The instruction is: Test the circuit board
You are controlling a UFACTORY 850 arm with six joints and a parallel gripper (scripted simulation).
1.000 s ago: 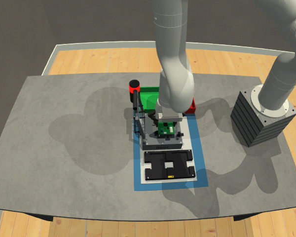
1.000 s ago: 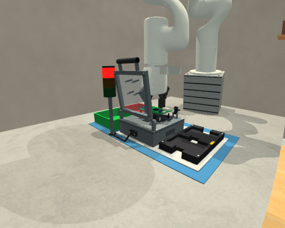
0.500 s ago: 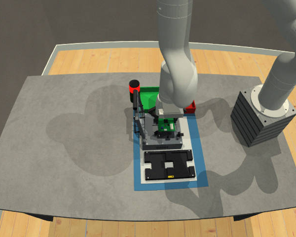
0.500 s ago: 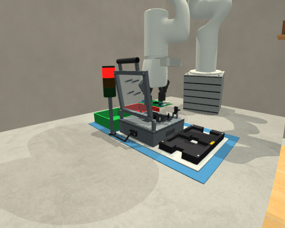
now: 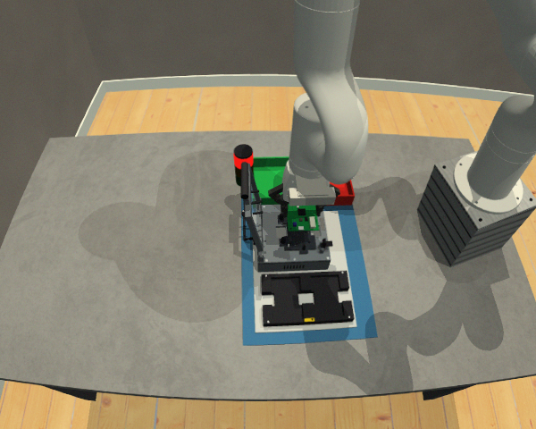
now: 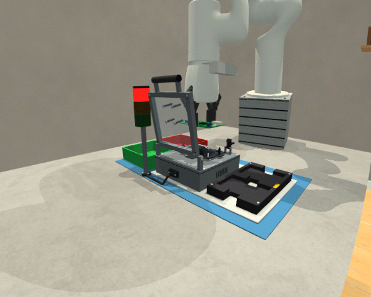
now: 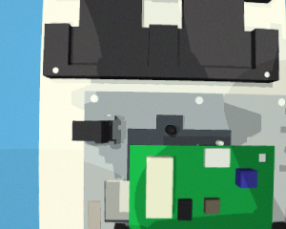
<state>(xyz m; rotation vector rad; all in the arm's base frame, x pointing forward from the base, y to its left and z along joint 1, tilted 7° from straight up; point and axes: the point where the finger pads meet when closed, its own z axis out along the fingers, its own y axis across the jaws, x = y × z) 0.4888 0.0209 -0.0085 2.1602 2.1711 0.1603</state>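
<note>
Right now the red bin is 20 cm to the right of my hand, 14 cm below it and 10 cm behind it. Also, from my hand: tester bed 9 cm below, 1 cm to the left, 1 cm ahead; green circuit board 1 cm below; black latch block 7 cm below, 6 cm to the left, 6 cm behind.
</note>
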